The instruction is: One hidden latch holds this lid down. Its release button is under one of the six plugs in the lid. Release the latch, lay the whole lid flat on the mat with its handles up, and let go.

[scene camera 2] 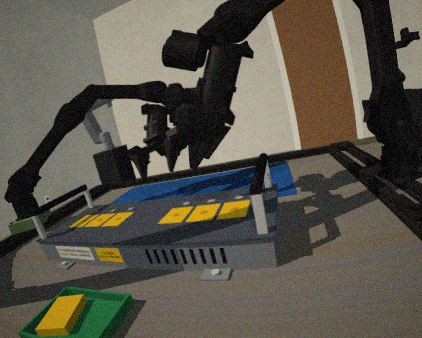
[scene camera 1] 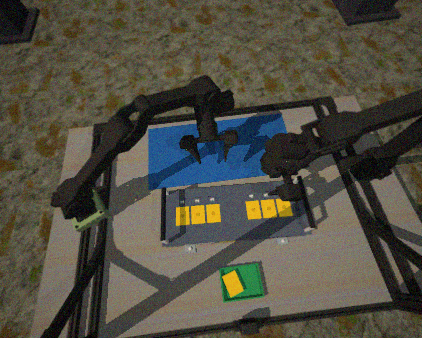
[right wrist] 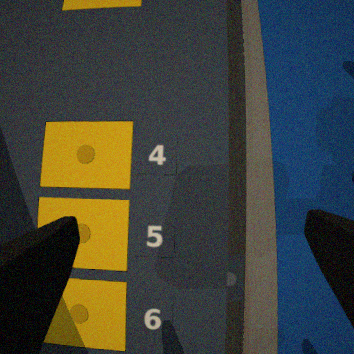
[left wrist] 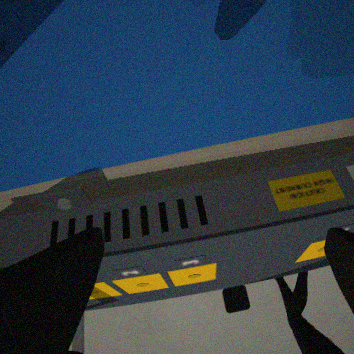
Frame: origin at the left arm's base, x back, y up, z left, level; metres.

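Where they show: left gripper, fingertip midpoint: (scene camera 2: 157, 176) (scene camera 1: 212, 162) (left wrist: 215, 239); right gripper, fingertip midpoint: (scene camera 2: 200, 163) (scene camera 1: 265, 181) (right wrist: 193, 225); left arm's base, origin of the base link: (scene camera 2: 29, 215) (scene camera 1: 84, 209); right arm's base, origin of the base link: (scene camera 2: 400, 175) (scene camera 1: 362, 173).
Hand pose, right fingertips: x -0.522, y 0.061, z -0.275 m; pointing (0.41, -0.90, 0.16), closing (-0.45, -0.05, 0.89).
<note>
Each offset is from my right fingertips to the top centre of the thing. "spot": to the spot under its first point. Level surfaces: height alone.
The grey lid {spot: dx +0.104, dy -0.065, dz +0.024 m} (scene camera 1: 232, 200) (scene camera 2: 145, 220) (right wrist: 165, 90) sits level on its base, handles up. Its black handles (scene camera 1: 163, 215) (scene camera 1: 306, 205) stand at its two ends. Six yellow plugs sit in it in two groups; plug 4 {dx +0.067, dy -0.065, dz -0.040 m} (right wrist: 86, 137), plug 5 {dx +0.023, dy -0.065, dz -0.064 m} (right wrist: 107, 215) and plug 6 {dx -0.020, dy -0.065, dz -0.089 m} (right wrist: 102, 310) show in the right wrist view. My left gripper (scene camera 1: 212, 161) (scene camera 2: 158, 174) (left wrist: 215, 239) is open and empty above the blue mat {dy -0.112 m} (scene camera 1: 165, 155) (scene camera 2: 285, 180) (left wrist: 150, 100) (right wrist: 310, 150). My right gripper (right wrist: 193, 225) is open and empty above the lid near plug 5; one finger hides part of that plug.
A green tray {dx +0.225, dy -0.097, dz -0.186 m} (scene camera 1: 252, 280) (scene camera 2: 110, 310) holding a loose yellow block {dx +0.247, dy -0.097, dz -0.175 m} (scene camera 1: 232, 283) (scene camera 2: 62, 314) stands in front of the lid. Small bolted tabs (scene camera 1: 191, 248) (scene camera 1: 283, 241) stick out at the front. A pale green bracket (scene camera 1: 90, 219) (scene camera 2: 30, 225) is at the far left. Dark frame bars edge the table.
</note>
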